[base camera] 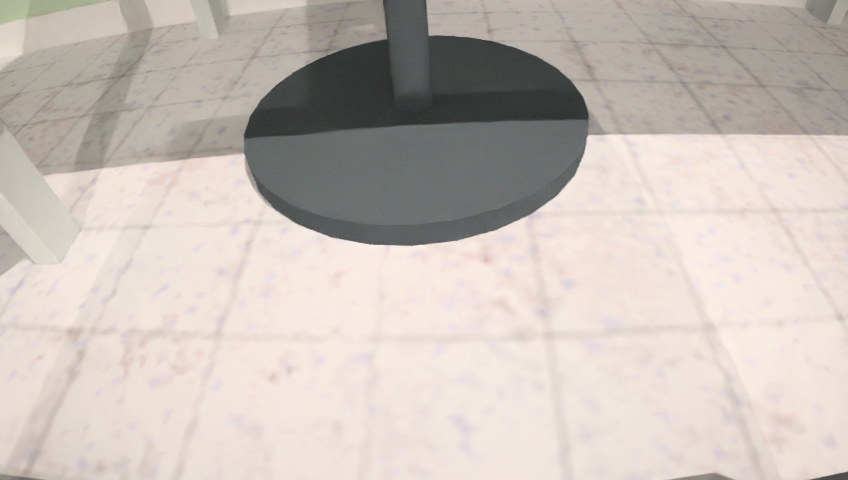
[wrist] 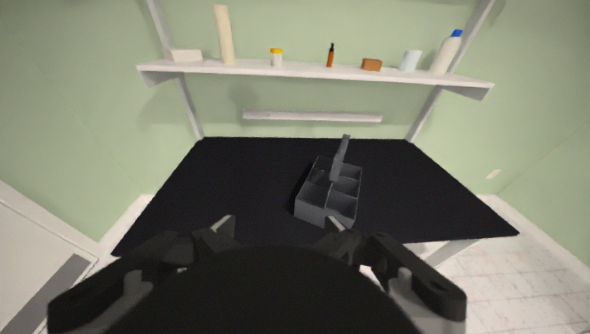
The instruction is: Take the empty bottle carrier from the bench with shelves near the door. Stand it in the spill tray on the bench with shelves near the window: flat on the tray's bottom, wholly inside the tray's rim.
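Frame: origin at the arm's base, x ahead, y left, z up, level; millimetres.
Seen in the pictures: gripper, fingertip midpoint: (wrist: pixel 280 226).
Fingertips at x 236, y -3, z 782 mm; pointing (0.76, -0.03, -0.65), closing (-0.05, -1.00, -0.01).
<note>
A point is followed by its place in that frame.
The dark grey bottle carrier (wrist: pixel 327 200) {x 554, y -198, z 411 mm} stands upright on the black bench top (wrist: pixel 240 175) {x 765, y 193, z 365 mm}, right of the middle in the wrist view. Its compartments look empty, and its handle rises over the middle divider, seen nearly end-on. My gripper (wrist: pixel 280 226) {x 236, y -3, z 782 mm} is open and empty. It is on the near side of the carrier, apart from it, with the right fingertip low in front of the carrier's near end in the picture. The spill tray does not show in either view.
A white shelf (wrist: pixel 310 73) {x 852, y -128, z 817 mm} above the bench holds a tall cream cylinder (wrist: pixel 225 35) {x 947, y 195, z 917 mm}, a yellow-lidded jar (wrist: pixel 276 57) {x 947, y 4, z 855 mm}, a blue-capped bottle (wrist: pixel 446 54) {x 1010, y -809, z 907 mm} and other small items. In the base view a stool's round grey base (base camera: pixel 416 172) {x 514, y 31, z -367 mm} stands ahead, with a white bench leg (base camera: pixel 35 202) {x 462, y 469, z -320 mm} at left.
</note>
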